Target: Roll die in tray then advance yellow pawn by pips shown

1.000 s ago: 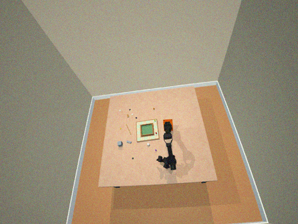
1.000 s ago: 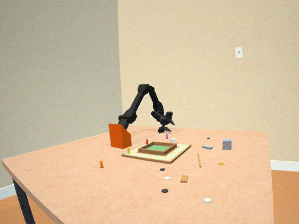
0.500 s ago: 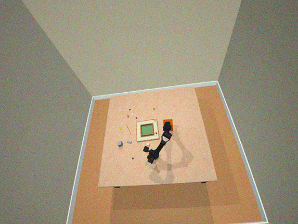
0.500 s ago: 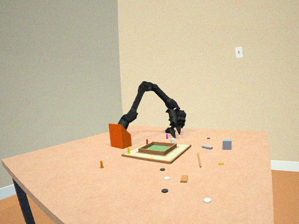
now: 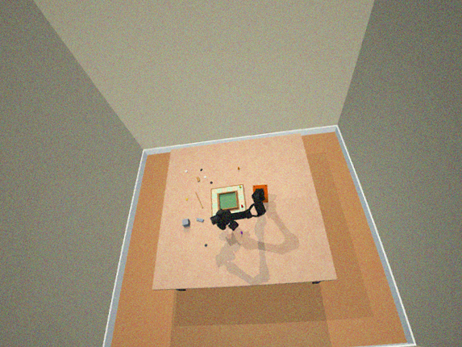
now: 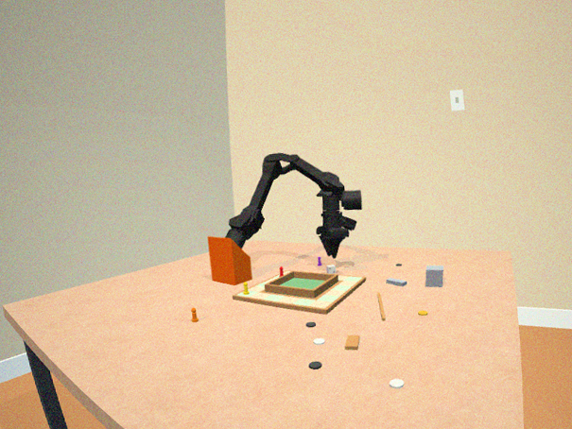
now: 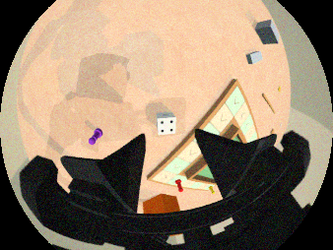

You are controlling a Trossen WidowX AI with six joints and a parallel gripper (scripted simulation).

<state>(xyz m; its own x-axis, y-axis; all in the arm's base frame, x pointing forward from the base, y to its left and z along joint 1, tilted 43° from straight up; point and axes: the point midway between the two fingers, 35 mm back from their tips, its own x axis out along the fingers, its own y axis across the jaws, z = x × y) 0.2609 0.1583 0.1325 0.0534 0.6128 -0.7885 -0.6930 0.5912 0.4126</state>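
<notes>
The white die lies 40 mm below my gripper tip. From my gripper tip the other things lie so: tray (200 mm to the right, 50 mm below, 10 mm ahead); then purple pawn (90 mm behind, 70 mm to the left, 40 mm below); then red pawn (140 mm to the right, 110 mm behind, 30 mm below).
</notes>
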